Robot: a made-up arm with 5 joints.
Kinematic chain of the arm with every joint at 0, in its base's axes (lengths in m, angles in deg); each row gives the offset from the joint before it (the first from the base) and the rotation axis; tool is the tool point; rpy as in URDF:
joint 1: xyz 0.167 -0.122 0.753 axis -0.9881 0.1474 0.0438
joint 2: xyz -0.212 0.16 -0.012 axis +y
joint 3: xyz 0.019 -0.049 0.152 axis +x
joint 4: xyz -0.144 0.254 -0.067 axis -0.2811 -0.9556 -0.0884
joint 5: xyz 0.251 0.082 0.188 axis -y
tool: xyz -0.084 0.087 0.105 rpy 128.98 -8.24 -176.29
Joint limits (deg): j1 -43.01..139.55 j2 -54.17..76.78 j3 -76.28..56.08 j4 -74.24..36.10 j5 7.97..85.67
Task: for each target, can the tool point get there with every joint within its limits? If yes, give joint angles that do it. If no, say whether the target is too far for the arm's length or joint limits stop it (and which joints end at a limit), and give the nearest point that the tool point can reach.
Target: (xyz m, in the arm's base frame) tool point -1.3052 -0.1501 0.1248
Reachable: no: too far | nearest point -0.6729 -0.1150 0.4590 | short by 0.716 m
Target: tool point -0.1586 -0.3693 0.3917
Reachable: yes | joints 124.33 36.21 -29.78 -8.43 69.39
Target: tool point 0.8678 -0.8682 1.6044
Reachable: no: too far | nearest point 0.3745 -0.3192 1.2520 | short by 0.818 m
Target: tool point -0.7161 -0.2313 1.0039
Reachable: no: joint limits stop it (at a limit: joint 1, joint 3, joint 5) | nearest point -0.6563 -0.1544 1.0385 | short by 0.103 m
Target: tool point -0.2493 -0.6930 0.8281
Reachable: no: joint limits stop it (at a limit: joint 1, joint 3, joint 4, joint 5) | nearest point -0.2113 -0.5730 0.7461 | short by 0.150 m
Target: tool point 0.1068 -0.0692 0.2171
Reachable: yes | joints 125.07 26.64 41.78 -36.90 72.51
